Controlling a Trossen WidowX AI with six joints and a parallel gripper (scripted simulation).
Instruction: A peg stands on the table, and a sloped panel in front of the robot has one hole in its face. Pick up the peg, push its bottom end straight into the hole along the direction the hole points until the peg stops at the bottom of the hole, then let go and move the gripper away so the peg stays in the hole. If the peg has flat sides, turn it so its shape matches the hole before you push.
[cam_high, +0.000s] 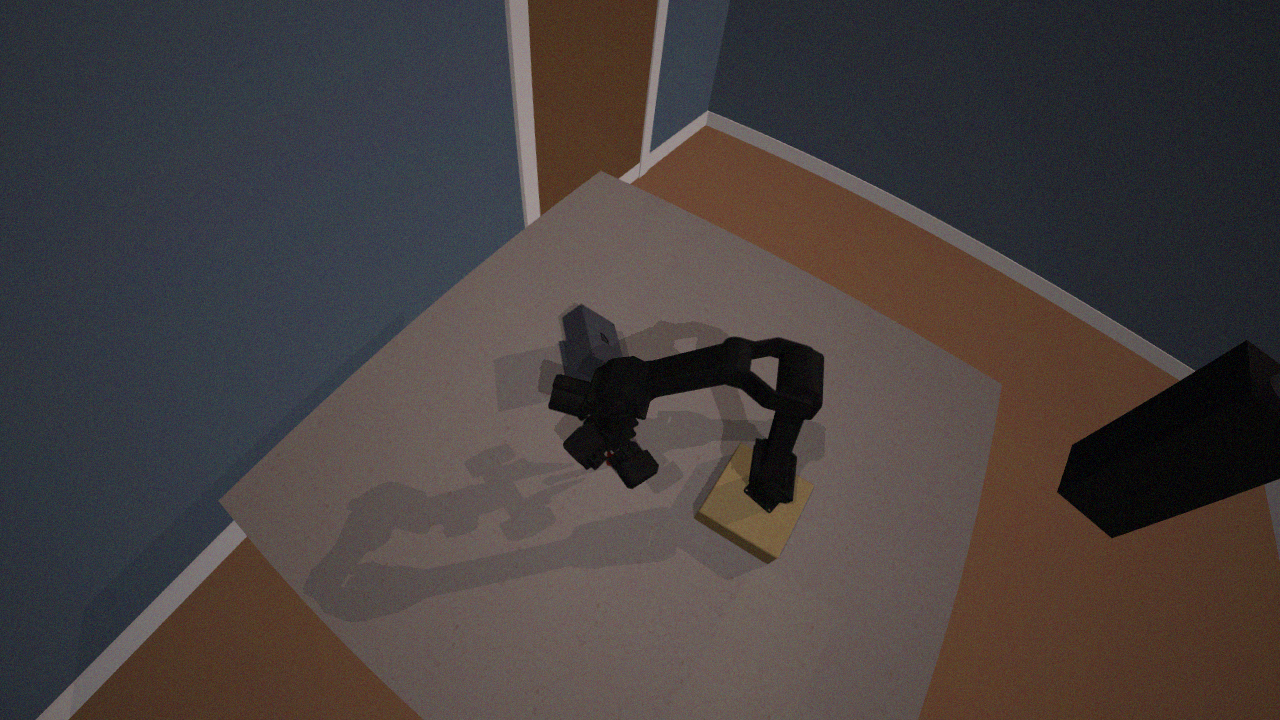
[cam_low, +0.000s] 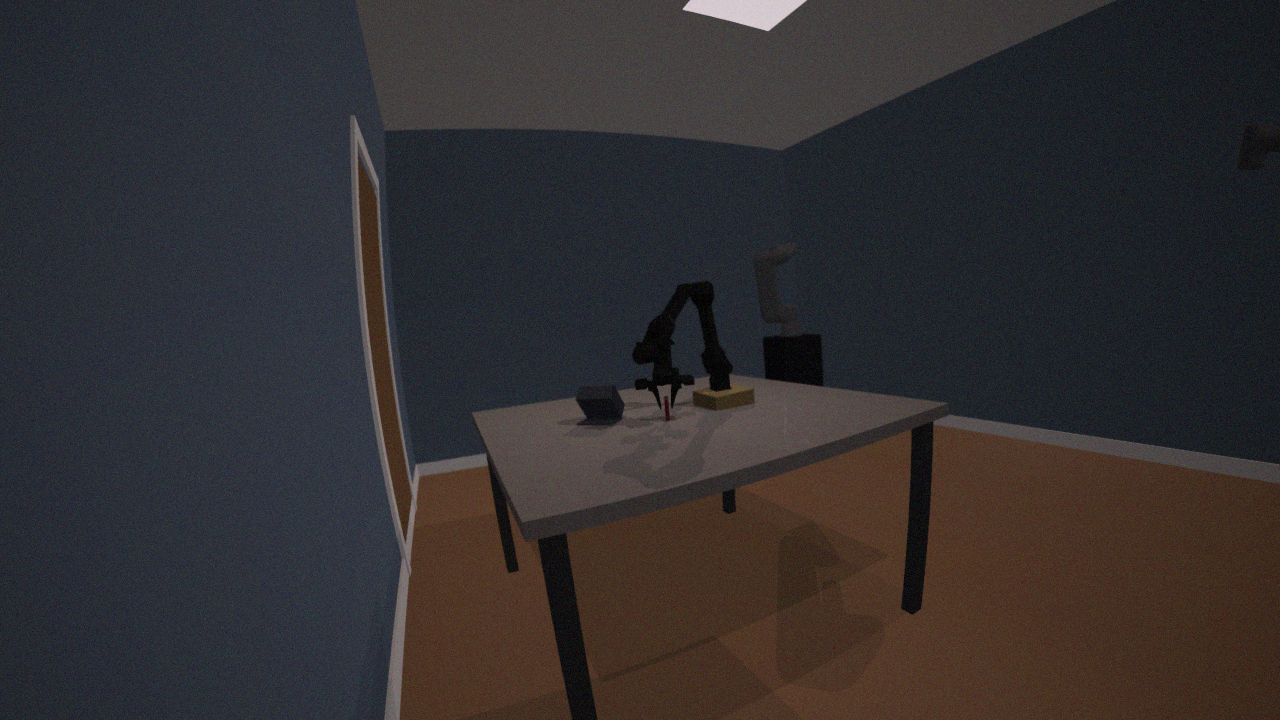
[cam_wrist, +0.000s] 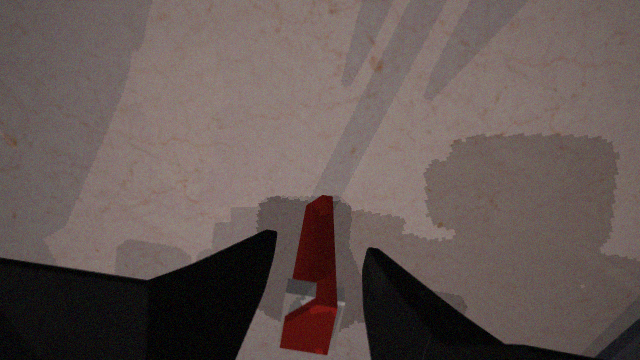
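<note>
Now: the dark grey sloped panel 190 mm ahead of my gripper tip, 130 mm to the right of it and 20 mm above it. From my gripper tip the other things lie so: red peg (20 mm above).
</note>
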